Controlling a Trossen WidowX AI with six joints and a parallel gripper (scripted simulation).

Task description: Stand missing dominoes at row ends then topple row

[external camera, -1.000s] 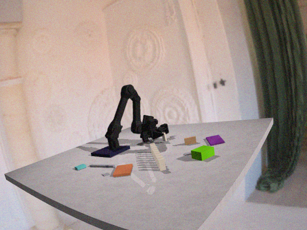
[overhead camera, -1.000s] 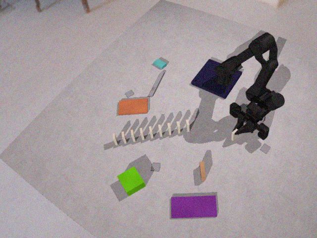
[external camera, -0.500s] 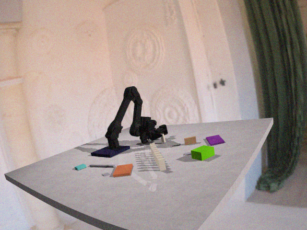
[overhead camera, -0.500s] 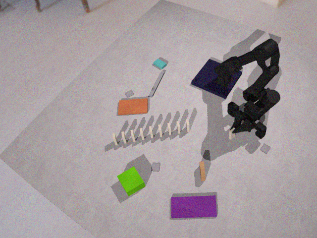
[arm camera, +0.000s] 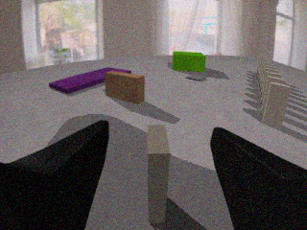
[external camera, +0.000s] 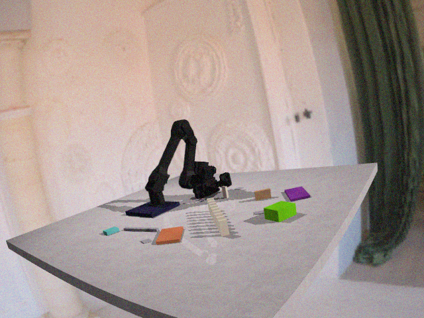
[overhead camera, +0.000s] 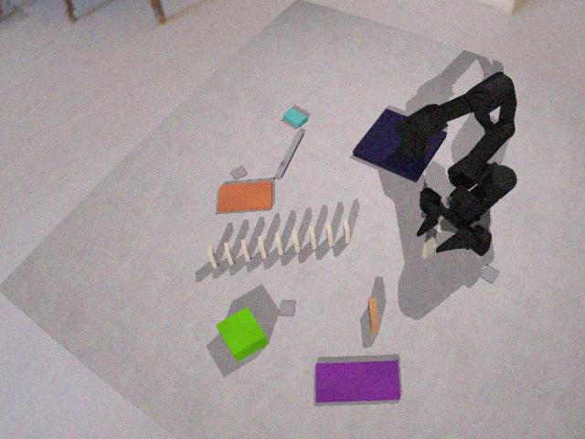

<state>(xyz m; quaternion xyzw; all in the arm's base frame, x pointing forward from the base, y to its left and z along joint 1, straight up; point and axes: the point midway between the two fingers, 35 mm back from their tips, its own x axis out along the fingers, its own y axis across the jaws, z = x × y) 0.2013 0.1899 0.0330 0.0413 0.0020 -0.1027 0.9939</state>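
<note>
Now: the tan block 19 cm ahead of my gripper tip and 3 cm below it. Round my gripper tip: green cube 38 cm ahead, 18 cm to the right, 3 cm below; purple slab 31 cm ahead, 6 cm to the left, 4 cm below; grey bar 5 cm behind, 42 cm to the right, 4 cm below.
</note>
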